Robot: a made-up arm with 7 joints.
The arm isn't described. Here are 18 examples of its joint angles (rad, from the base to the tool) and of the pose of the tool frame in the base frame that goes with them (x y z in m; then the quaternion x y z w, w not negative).
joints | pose
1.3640 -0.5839 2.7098 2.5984 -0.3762 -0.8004 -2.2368 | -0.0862 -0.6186 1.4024 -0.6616 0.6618 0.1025 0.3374
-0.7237 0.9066 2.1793 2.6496 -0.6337 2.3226 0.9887 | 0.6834 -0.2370 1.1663 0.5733 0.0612 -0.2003 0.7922
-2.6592 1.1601 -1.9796 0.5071 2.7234 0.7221 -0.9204 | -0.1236 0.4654 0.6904 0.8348 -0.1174 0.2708 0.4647
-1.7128 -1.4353 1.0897 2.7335 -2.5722 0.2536 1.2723 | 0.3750 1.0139 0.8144 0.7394 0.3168 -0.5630 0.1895
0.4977 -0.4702 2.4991 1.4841 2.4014 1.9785 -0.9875 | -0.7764 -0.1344 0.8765 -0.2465 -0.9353 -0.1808 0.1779
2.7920 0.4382 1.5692 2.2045 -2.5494 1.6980 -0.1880 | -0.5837 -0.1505 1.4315 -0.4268 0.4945 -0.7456 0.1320
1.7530 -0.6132 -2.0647 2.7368 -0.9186 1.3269 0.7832 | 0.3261 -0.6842 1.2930 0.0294 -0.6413 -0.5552 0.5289
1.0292 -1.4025 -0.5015 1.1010 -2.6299 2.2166 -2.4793 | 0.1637 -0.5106 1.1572 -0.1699 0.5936 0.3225 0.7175
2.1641 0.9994 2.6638 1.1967 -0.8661 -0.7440 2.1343 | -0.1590 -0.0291 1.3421 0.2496 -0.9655 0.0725 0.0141
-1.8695 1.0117 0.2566 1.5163 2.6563 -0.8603 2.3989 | -0.1484 -0.6717 0.2845 0.3572 -0.0191 -0.3459 0.8674
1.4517 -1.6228 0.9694 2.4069 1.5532 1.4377 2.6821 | -0.4675 -0.9604 0.6137 0.4195 0.3881 0.3982 0.7175
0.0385 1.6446 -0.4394 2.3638 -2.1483 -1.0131 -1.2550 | 0.8759 0.0183 0.0958 0.0780 -0.1007 -0.9602 0.2486
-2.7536 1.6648 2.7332 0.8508 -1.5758 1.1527 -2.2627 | -0.0486 -0.3807 1.1087 -0.5039 0.3065 0.5221 0.6161
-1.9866 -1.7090 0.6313 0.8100 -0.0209 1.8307 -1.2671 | 0.2656 -0.0166 0.9235 -0.0856 0.1971 -0.3686 0.9044
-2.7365 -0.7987 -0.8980 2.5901 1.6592 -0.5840 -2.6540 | 0.5184 0.5568 1.2621 0.8111 -0.4145 0.2766 0.3062
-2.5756 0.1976 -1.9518 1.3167 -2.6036 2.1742 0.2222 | -0.1434 0.5133 1.1921 -0.4699 -0.7766 0.1755 0.3812
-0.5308 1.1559 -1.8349 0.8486 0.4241 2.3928 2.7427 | -0.0723 -0.4265 0.6273 0.5258 -0.3872 0.2322 0.7209
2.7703 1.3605 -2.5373 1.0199 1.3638 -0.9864 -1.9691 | -0.1406 0.2403 1.1703 -0.4900 -0.7968 0.1011 0.3388
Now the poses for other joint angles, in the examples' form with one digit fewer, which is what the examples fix.
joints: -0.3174 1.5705 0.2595 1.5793 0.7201 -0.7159 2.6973
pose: 0.768 -0.192 -0.045 -0.137 0.330 0.834 0.421
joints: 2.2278 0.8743 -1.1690 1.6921 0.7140 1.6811 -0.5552
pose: 0.058 0.838 0.664 0.129 0.302 0.599 0.730
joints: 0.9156 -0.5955 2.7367 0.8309 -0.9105 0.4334 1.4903
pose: -0.471 -0.273 0.311 0.205 0.048 0.977 0.019
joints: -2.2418 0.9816 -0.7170 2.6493 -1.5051 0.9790 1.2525
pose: -0.793 -0.644 1.027 -0.793 0.179 -0.541 0.214
